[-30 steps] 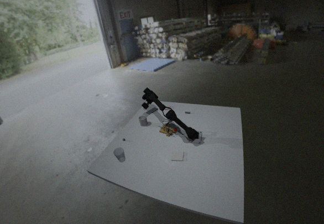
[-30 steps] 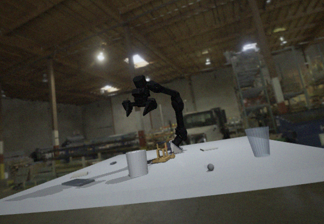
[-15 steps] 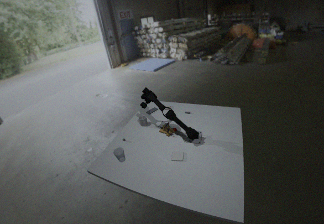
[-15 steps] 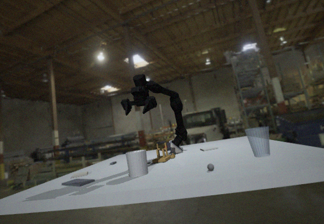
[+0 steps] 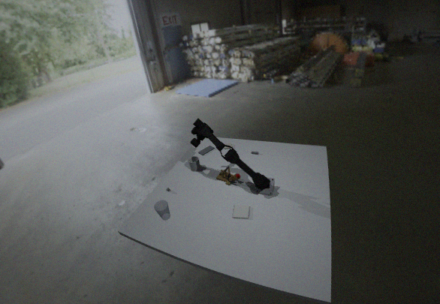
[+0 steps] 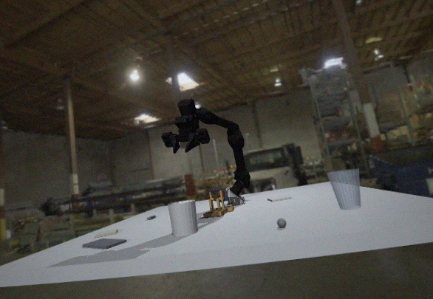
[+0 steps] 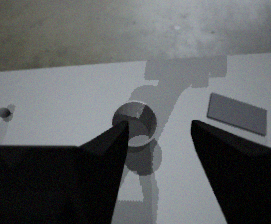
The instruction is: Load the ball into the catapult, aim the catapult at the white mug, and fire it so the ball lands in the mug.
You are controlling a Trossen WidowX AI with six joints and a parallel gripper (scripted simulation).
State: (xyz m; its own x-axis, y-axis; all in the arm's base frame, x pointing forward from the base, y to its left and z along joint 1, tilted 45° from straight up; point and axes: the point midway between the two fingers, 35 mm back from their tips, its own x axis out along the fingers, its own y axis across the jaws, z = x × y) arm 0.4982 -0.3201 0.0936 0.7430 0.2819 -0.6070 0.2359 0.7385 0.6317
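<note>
The red ball lies 34 cm behind my gripper tip, 21 cm below it and 11 cm to the left of it. Round my gripper tip: small wooden catapult (27 cm behind, 22 cm below, 11 cm to the left); then dark flat slab (28 cm to the right, 27 cm below, 7 cm ahead); then grey-white cylindrical mug (24 cm below, 7 cm ahead).
</note>
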